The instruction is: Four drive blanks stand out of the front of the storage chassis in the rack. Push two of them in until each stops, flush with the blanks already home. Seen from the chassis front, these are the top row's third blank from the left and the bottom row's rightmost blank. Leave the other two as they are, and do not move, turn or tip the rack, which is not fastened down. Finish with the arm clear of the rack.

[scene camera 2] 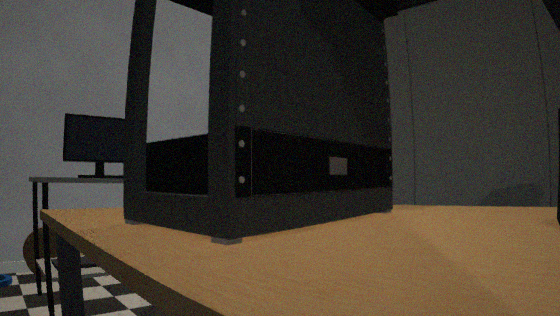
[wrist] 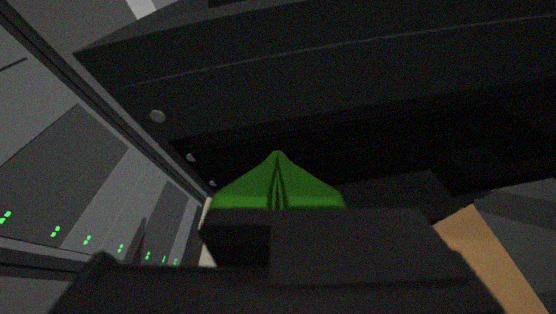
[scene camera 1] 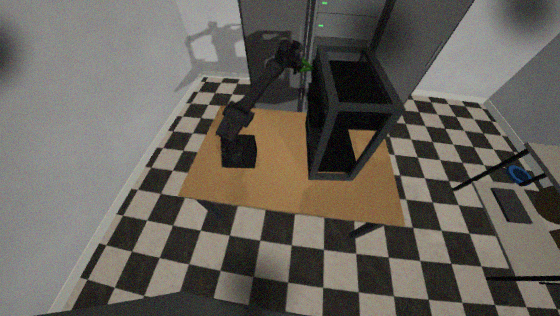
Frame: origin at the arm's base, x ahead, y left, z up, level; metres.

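Seen in the pictures: gripper, between the fingertips: (wrist: 277, 157) (scene camera 1: 313, 69).
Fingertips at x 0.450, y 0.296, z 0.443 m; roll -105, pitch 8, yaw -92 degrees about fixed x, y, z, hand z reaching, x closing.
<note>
A point is followed by its place in that frame.
My gripper (scene camera 1: 310, 66) {x 0.450, y 0.296, z 0.443 m} (wrist: 277, 157) {x 0.450, y 0.296, z 0.443 m} is shut, its green fingertips together with no thing between them. In scene camera 1 it is close to the far upper end of the rack's front. The dark rack (scene camera 1: 325, 140) {x 0.520, y -0.111, z 0.332 m} (scene camera 2: 223, 125) {x 0.472, y 0.391, z 0.065 m} (wrist: 280, 57) {x 0.467, y 0.285, z 0.508 m} stands upright on the wooden table. In the wrist view the fingertips point toward the dark front below the rack's top bar; whether they touch anything cannot be told. The chassis front and its drive blanks are too dark to make out, so which blanks stand out cannot be seen.
The arm's black base (scene camera 1: 240, 151) stands on the wooden table (scene camera 1: 280, 185) {x 0.316, y -0.168, z -0.083 m} (scene camera 2: 375, 270) {x 0.267, y 0.386, z -0.082 m}, left of the rack. A black panel (scene camera 2: 295, 162) {x 0.468, y 0.262, z 0.023 m} with a pale label sits low in the rack. A tall grey cabinet (scene camera 1: 275, 17) stands behind the table, close to the gripper.
</note>
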